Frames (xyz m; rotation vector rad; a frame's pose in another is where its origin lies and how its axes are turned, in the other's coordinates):
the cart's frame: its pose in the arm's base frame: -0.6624 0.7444 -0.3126 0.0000 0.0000 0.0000
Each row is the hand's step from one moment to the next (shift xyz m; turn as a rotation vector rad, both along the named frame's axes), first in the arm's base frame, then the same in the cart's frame.
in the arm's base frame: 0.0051 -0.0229 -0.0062 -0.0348 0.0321 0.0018
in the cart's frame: 0.0051 -0.0229 -0.0062 -0.0348 0.0321 0.0018
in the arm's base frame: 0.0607 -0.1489 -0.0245 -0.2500 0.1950 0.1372
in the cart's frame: 0.0607 -0.1489 -0.0245 -0.2500 0.1950 0.1372
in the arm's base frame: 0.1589 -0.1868 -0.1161 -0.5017 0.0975 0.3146
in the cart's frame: 0.1589 -0.1868 -0.1161 -0.5017 0.0975 0.3146
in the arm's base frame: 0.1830 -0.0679 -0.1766 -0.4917 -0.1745 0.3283
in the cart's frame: 0.1830 -0.0679 -0.1766 -0.4917 -0.1745 0.3283
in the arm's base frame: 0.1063 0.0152 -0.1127 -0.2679 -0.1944 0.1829
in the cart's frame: 0.1063 0.0152 -0.1127 -0.2679 -0.1944 0.1829
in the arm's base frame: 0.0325 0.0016 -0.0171 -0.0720 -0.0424 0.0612
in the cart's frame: 0.0325 0.0016 -0.0171 -0.0720 -0.0424 0.0612
